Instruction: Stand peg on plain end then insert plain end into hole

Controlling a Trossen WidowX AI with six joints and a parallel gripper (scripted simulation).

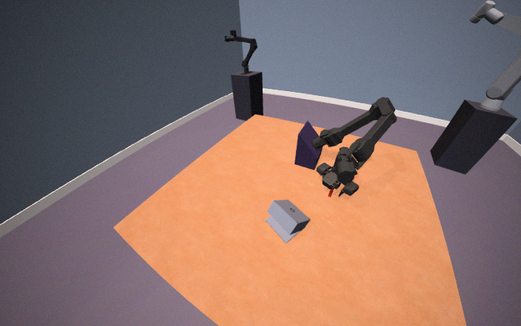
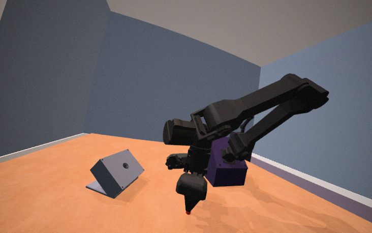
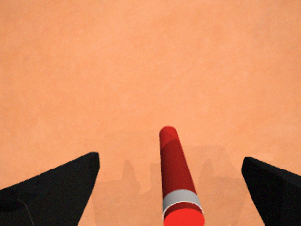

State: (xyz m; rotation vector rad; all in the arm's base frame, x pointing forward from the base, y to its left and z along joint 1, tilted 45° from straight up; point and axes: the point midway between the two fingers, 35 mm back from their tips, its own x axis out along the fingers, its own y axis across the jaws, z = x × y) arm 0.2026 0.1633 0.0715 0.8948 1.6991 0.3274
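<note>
The red peg lies 20 mm above my gripper tip. The rest, counted from my gripper tip: grey sloped panel 230 mm ahead, 110 mm to the right, 10 mm above.
</note>
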